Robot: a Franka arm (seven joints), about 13 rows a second.
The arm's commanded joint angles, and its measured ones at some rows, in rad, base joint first. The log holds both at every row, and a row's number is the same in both.
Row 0, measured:
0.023 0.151 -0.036 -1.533 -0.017 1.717 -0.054
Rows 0 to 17, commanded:
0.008 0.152 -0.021 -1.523 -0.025 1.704 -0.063
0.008 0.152 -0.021 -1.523 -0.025 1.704 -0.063
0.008 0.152 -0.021 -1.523 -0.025 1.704 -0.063
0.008 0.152 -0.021 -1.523 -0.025 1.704 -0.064
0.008 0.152 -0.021 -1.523 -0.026 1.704 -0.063
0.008 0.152 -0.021 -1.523 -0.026 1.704 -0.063
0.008 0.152 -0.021 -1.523 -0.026 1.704 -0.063
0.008 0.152 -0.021 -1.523 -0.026 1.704 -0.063
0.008 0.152 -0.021 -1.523 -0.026 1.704 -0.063
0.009 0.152 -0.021 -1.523 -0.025 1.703 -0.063
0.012 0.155 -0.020 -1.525 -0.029 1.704 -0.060
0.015 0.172 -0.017 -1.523 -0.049 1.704 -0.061
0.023 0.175 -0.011 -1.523 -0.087 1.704 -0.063
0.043 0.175 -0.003 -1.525 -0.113 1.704 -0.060
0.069 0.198 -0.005 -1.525 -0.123 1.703 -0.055
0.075 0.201 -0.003 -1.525 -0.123 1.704 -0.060
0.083 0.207 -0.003 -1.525 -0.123 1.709 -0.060
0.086 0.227 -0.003 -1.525 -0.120 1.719 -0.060
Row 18, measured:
0.082 0.207 -0.005 -1.534 -0.106 1.717 -0.054
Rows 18 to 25, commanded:
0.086 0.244 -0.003 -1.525 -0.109 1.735 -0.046
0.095 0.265 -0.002 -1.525 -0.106 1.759 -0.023
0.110 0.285 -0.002 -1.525 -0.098 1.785 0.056
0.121 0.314 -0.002 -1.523 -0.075 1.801 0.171
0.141 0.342 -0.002 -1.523 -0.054 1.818 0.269
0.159 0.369 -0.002 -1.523 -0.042 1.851 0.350
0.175 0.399 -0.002 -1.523 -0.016 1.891 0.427
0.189 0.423 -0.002 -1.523 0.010 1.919 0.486
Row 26, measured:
0.167 0.383 0.000 -1.535 -0.030 1.879 0.375
